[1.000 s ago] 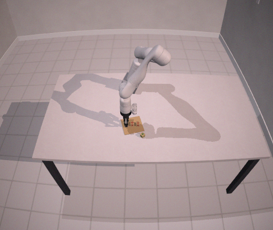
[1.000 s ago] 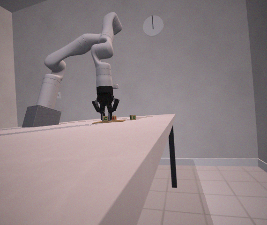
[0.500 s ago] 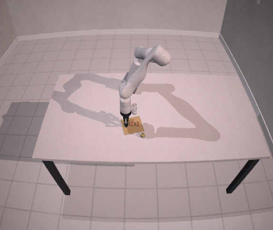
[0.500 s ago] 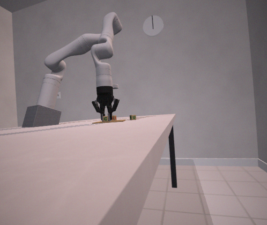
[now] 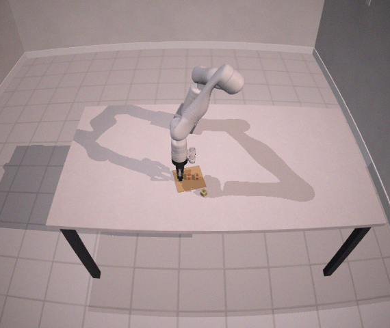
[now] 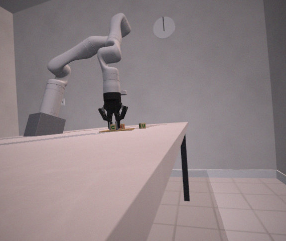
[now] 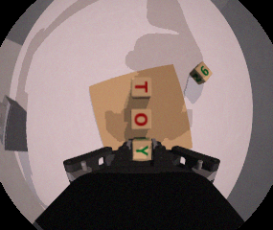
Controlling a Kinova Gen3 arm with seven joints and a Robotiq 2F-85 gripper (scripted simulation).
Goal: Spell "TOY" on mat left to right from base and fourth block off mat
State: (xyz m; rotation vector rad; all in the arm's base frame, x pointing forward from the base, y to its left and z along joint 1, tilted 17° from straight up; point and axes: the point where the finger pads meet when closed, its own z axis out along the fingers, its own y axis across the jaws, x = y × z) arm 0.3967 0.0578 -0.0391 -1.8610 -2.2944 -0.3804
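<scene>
My gripper is now 40 mm to the right of the mat, 20 mm above it and 10 mm past it.
</scene>
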